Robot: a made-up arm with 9 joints. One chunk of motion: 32 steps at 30 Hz.
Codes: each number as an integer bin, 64 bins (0 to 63) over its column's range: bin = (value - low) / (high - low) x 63, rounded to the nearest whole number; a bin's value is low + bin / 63 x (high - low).
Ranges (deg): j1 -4..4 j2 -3..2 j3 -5..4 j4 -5..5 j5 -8..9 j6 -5..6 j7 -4..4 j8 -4..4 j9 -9..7
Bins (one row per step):
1: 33 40 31 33 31 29 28 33 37
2: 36 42 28 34 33 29 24 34 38
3: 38 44 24 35 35 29 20 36 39
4: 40 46 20 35 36 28 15 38 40
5: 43 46 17 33 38 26 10 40 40
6: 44 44 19 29 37 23 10 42 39
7: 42 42 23 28 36 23 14 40 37
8: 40 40 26 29 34 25 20 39 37
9: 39 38 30 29 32 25 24 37 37
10: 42 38 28 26 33 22 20 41 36
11: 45 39 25 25 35 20 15 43 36
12: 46 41 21 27 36 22 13 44 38
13: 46 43 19 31 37 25 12 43 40
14: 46 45 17 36 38 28 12 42 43
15: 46 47 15 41 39 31 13 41 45
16: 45 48 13 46 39 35 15 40 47
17: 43 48 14 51 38 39 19 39 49
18: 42 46 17 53 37 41 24 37 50
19: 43 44 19 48 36 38 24 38 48
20: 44 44 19 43 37 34 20 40 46
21: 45 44 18 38 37 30 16 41 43
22: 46 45 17 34 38 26 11 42 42
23: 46 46 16 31 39 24 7 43 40
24: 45 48 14 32 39 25 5 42 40
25: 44 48 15 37 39 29 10 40 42
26: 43 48 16 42 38 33 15 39 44
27: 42 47 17 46 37 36 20 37 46
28: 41 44 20 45 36 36 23 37 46
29: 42 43 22 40 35 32 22 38 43
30: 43 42 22 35 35 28 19 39 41
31: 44 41 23 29 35 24 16 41 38
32: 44 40 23 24 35 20 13 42 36
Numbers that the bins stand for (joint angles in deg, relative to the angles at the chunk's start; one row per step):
1: 0.19 0.17 -0.57 0.24 0.37 0.06 -0.44 0.19 0.40
2: 0.57 0.33 -1.00 0.40 0.90 0.06 -0.95 0.32 0.65
3: 0.83 0.49 -1.57 0.56 1.44 0.06 -1.46 0.57 0.90
4: 1.08 0.65 -2.14 0.56 1.71 -0.11 -2.10 0.83 1.16
5: 1.46 0.65 -2.57 0.24 2.25 -0.46 -2.73 1.08 1.16
6: 1.59 0.49 -2.29 -0.40 1.98 -0.98 -2.73 1.33 0.90
7: 1.33 0.33 -1.71 -0.56 1.71 -0.98 -2.22 1.08 0.40
8: 1.08 0.17 -1.29 -0.40 1.17 -0.63 -1.46 0.95 0.40
9: 0.95 0.02 -0.71 -0.40 0.63 -0.63 -0.95 0.70 0.40
10: 1.33 0.02 -1.00 -0.87 0.90 -1.16 -1.46 1.21 0.14
11: 1.71 0.10 -1.43 -1.03 1.44 -1.51 -2.10 1.46 0.14
12: 1.84 0.25 -2.00 -0.71 1.71 -1.16 -2.35 1.59 0.65
13: 1.84 0.41 -2.29 -0.08 1.98 -0.63 -2.48 1.46 1.16
14: 1.84 0.57 -2.57 0.71 2.25 -0.11 -2.48 1.33 1.92
15: 1.84 0.73 -2.86 1.51 2.52 0.41 -2.35 1.21 2.43
16: 1.71 0.81 -3.14 2.30 2.52 1.11 -2.10 1.08 2.94
17: 1.46 0.81 -3.00 3.10 2.25 1.81 -1.59 0.95 3.44
18: 1.33 0.65 -2.57 3.41 1.98 2.16 -0.95 0.70 3.70
19: 1.46 0.49 -2.29 2.62 1.71 1.63 -0.95 0.83 3.19
20: 1.59 0.49 -2.29 1.83 1.98 0.94 -1.46 1.08 2.68
21: 1.71 0.49 -2.43 1.03 1.98 0.24 -1.97 1.21 1.92
22: 1.84 0.57 -2.57 0.40 2.25 -0.46 -2.60 1.33 1.67
23: 1.84 0.65 -2.71 -0.08 2.52 -0.81 -3.11 1.46 1.16
24: 1.71 0.81 -3.00 0.08 2.52 -0.63 -3.37 1.33 1.16
25: 1.59 0.81 -2.86 0.87 2.52 0.06 -2.73 1.08 1.67
26: 1.46 0.81 -2.71 1.67 2.25 0.76 -2.10 0.95 2.17
27: 1.33 0.73 -2.57 2.30 1.98 1.29 -1.46 0.70 2.68
28: 1.21 0.49 -2.14 2.14 1.71 1.29 -1.08 0.70 2.68
29: 1.33 0.41 -1.86 1.35 1.44 0.59 -1.21 0.83 1.92
30: 1.46 0.33 -1.86 0.56 1.44 -0.11 -1.59 0.95 1.41
31: 1.59 0.25 -1.71 -0.40 1.44 -0.81 -1.97 1.21 0.65
32: 1.59 0.17 -1.71 -1.19 1.44 -1.51 -2.35 1.33 0.14

